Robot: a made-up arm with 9 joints. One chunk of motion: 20 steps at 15 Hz.
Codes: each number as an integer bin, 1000 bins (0 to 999) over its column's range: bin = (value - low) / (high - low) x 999, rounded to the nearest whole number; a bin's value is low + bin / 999 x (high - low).
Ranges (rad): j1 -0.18..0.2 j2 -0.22..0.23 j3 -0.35..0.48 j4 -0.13..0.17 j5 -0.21..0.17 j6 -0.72..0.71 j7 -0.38..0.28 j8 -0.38..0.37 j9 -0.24..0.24
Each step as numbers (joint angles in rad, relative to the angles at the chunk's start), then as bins.
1 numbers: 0.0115 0.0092 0.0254 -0.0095 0.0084 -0.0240 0.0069 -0.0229 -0.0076
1 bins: 503 509 452 401 574 486 586 476 484
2 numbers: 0.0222 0.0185 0.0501 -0.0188 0.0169 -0.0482 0.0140 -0.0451 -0.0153
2 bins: 532 529 482 370 597 469 596 446 468
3 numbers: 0.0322 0.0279 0.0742 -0.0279 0.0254 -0.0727 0.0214 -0.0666 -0.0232
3 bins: 558 550 511 340 619 452 608 417 451
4 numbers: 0.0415 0.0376 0.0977 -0.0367 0.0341 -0.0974 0.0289 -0.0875 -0.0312
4 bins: 582 572 539 311 642 435 619 390 435
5 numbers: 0.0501 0.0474 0.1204 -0.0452 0.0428 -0.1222 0.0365 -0.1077 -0.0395
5 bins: 605 594 566 282 665 418 630 363 417
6 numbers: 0.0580 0.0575 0.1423 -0.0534 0.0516 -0.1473 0.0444 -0.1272 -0.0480
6 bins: 626 616 593 255 688 400 642 337 400
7 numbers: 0.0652 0.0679 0.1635 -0.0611 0.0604 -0.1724 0.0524 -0.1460 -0.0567
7 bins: 645 639 618 229 711 383 654 312 381
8 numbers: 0.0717 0.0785 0.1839 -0.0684 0.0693 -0.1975 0.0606 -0.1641 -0.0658
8 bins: 662 663 643 205 734 365 667 288 363
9 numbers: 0.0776 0.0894 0.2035 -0.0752 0.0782 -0.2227 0.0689 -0.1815 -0.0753
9 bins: 677 687 666 182 758 347 679 264 343
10 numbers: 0.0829 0.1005 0.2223 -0.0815 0.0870 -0.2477 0.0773 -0.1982 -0.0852
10 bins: 691 712 689 162 781 330 692 242 322
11 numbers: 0.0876 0.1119 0.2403 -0.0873 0.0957 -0.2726 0.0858 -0.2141 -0.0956
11 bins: 704 737 710 142 804 313 705 221 301
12 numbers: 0.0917 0.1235 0.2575 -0.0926 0.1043 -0.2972 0.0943 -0.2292 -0.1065
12 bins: 714 763 731 125 826 295 718 201 278
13 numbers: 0.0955 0.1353 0.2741 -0.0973 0.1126 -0.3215 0.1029 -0.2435 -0.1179
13 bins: 724 789 751 109 848 278 731 182 254
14 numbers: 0.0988 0.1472 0.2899 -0.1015 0.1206 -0.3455 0.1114 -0.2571 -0.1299
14 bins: 733 815 770 95 869 262 744 164 229
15 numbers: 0.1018 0.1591 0.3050 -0.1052 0.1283 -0.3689 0.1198 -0.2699 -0.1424
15 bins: 741 842 788 83 889 245 757 147 203
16 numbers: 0.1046 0.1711 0.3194 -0.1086 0.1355 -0.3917 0.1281 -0.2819 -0.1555
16 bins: 748 868 806 71 908 229 769 131 176
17 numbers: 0.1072 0.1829 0.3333 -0.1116 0.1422 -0.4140 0.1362 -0.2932 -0.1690
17 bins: 755 894 822 61 926 214 781 116 148
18 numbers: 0.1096 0.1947 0.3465 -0.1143 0.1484 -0.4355 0.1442 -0.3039 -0.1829
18 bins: 761 921 838 52 942 199 793 101 119
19 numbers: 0.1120 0.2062 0.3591 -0.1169 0.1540 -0.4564 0.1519 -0.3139 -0.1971
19 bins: 768 946 853 44 957 184 805 88 89
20 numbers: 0.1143 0.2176 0.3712 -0.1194 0.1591 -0.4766 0.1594 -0.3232 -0.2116
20 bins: 774 971 868 35 970 170 816 76 59
